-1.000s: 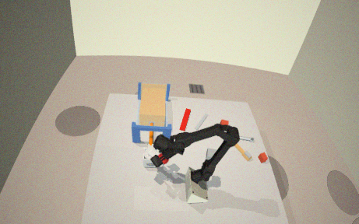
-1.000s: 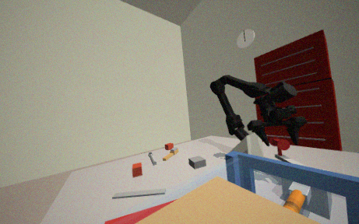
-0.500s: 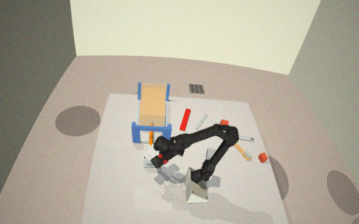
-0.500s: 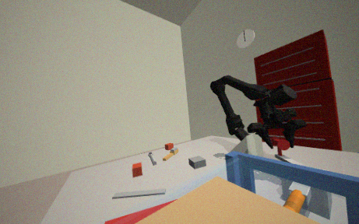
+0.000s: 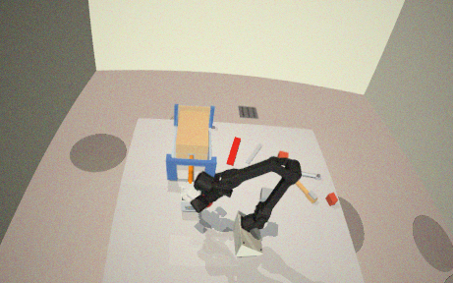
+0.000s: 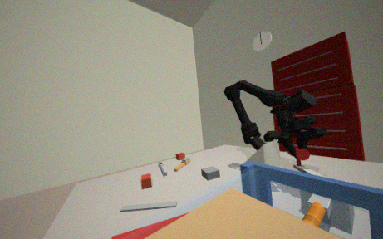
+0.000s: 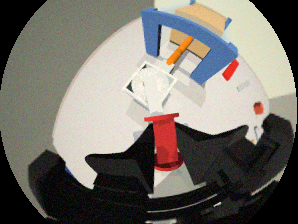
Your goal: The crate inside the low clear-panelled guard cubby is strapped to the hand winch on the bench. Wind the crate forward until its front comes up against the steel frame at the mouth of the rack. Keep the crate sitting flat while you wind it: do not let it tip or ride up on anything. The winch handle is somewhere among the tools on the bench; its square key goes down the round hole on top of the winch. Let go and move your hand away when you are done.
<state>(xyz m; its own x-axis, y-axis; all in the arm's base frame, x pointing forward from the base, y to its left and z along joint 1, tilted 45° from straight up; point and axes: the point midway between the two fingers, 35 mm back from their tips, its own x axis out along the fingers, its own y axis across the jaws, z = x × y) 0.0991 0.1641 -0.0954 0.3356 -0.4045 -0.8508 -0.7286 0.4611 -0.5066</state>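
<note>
Now: the blue frame 210 mm ahead of my gripper tip, 70 mm to the left of it and 30 mm below it. The rest, counted from my gripper tip: red knob: 10 mm behind, 10 mm to the right; then grey winch: 40 mm ahead, 60 mm to the left, 100 mm below; then winch handle: 10 mm ahead, 20 mm to the left, 30 mm below.
</note>
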